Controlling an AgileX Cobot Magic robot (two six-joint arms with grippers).
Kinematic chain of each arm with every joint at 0, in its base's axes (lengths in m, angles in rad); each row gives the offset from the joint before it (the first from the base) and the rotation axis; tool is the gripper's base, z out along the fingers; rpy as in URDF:
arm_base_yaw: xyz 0 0 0.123 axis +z
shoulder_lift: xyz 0 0 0 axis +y
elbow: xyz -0.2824 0 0.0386 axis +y
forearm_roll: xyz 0.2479 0 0.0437 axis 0.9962 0 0.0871
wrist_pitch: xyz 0 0 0 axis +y
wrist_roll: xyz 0.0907 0 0.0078 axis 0.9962 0 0.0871
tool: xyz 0 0 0 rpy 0 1.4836 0
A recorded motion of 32 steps. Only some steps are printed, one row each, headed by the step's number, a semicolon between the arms.
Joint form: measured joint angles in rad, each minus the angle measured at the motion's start. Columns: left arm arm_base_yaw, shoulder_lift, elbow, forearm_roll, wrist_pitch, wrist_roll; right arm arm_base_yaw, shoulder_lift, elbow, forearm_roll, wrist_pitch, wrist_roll.
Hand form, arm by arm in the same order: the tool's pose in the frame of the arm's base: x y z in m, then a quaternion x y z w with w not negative. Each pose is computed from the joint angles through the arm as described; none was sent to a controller.
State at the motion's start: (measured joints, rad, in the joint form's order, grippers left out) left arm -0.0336 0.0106 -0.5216 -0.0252 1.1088 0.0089; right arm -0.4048 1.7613 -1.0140 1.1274 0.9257 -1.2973
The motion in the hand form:
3: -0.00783 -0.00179 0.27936 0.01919 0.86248 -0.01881 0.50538; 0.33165 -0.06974 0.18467 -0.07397 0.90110 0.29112 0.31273
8: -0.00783 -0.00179 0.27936 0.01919 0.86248 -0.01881 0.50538; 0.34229 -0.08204 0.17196 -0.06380 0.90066 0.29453 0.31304
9: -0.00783 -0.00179 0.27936 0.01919 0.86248 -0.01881 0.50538; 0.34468 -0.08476 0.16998 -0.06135 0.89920 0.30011 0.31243
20: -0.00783 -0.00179 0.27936 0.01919 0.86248 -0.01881 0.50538; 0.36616 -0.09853 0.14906 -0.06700 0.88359 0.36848 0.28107
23: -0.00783 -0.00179 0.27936 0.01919 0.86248 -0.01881 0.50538; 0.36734 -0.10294 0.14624 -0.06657 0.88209 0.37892 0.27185
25: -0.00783 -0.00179 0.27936 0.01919 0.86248 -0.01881 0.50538; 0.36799 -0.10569 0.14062 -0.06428 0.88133 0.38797 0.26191
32: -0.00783 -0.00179 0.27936 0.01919 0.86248 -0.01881 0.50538; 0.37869 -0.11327 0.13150 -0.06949 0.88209 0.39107 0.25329
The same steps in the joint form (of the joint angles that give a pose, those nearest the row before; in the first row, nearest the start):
3: 0.0000 0.0000 0.0000 0.0000 0.0000 0.0000; 0.0000 0.0478 -0.0025 0.0314 -0.0043 -0.0500
8: 0.0000 0.0000 0.0000 0.0000 0.0000 0.0000; -0.0225 0.1169 -0.0456 0.0486 -0.0005 -0.0735
9: 0.0000 0.0000 0.0000 0.0000 0.0000 0.0000; -0.0288 0.1329 -0.0589 0.0523 0.0117 -0.0735
20: 0.0000 0.0000 0.0000 0.0000 0.0000 0.0000; -0.0554 0.2898 -0.2008 0.0349 0.1694 -0.0424
23: 0.0000 0.0000 0.0000 0.0000 0.0000 0.0000; -0.0662 0.3112 -0.2236 0.0191 0.2004 -0.0272
25: 0.0000 0.0000 0.0000 0.0000 0.0000 0.0000; -0.0728 0.3345 -0.2372 0.0089 0.2204 -0.0183
32: 0.0000 0.0000 0.0000 0.0000 0.0000 0.0000; -0.0770 0.3945 -0.3080 -0.0155 0.2413 -0.0026

